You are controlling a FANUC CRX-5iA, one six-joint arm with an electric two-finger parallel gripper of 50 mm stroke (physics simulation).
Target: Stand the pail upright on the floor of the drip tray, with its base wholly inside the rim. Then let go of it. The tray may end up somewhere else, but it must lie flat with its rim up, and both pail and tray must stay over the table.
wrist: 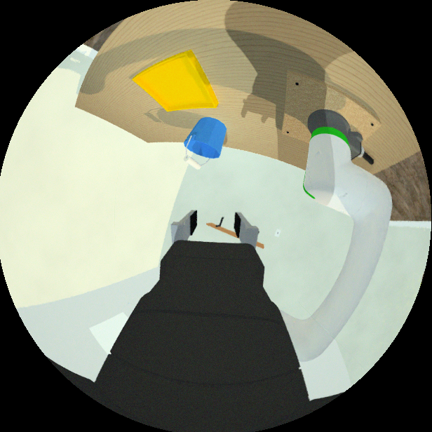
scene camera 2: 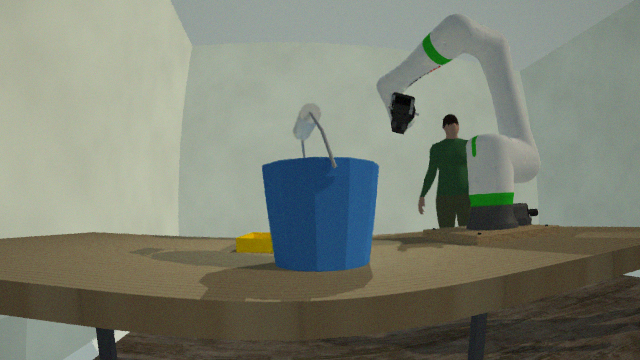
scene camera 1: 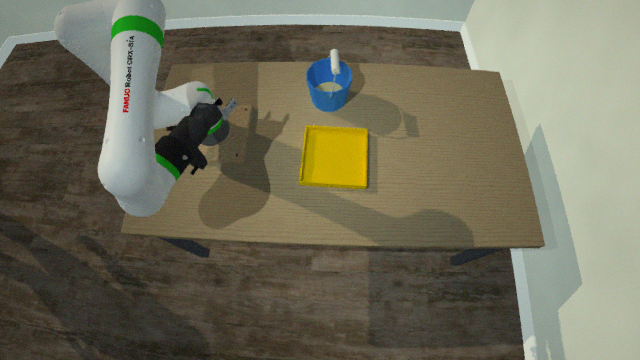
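Where they show: gripper, between the fingertips: [scene camera 2: 401,104] [scene camera 1: 227,100]; arm's base, origin of its link: [scene camera 2: 492,227] [scene camera 1: 212,130].
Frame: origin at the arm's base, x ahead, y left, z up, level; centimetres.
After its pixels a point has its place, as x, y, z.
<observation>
A blue pail [scene camera 1: 328,97] {47.8, 10.4, 11.0} [scene camera 2: 322,215] {48.0, 28.6, 5.4} [wrist: 208,134] stands upright on the table, apart from the tray. Its wire handle is raised, with a white grip [scene camera 1: 335,61] {49.8, 19.1, 21.6} [scene camera 2: 306,122] {49.8, 25.8, 18.6} [wrist: 192,162] above the opening. A yellow square drip tray [scene camera 1: 334,157] {51.4, -8.8, -1.8} [scene camera 2: 254,243] {60.0, 3.7, -0.3} [wrist: 175,82] lies flat with its rim up; in the second scene view the pail hides part of it. My gripper [wrist: 215,218] is open with nothing between its fingers. It is up in the air, well away from the pail and tray, on the robot-base side in the first scene view.
The wooden table [scene camera 1: 440,150] {94.6, -2.4, -2.2} [scene camera 2: 165,285] {65.9, 38.5, -2.2} [wrist: 110,100] carries the robot's base on a mounting board [scene camera 1: 242,135] {13.5, -1.8, 0.0} [scene camera 2: 452,235] {15.0, 3.6, -0.6} [wrist: 300,100]. The pail stands near one long table edge. A person in green [scene camera 2: 450,165] stands beyond the table in the second scene view.
</observation>
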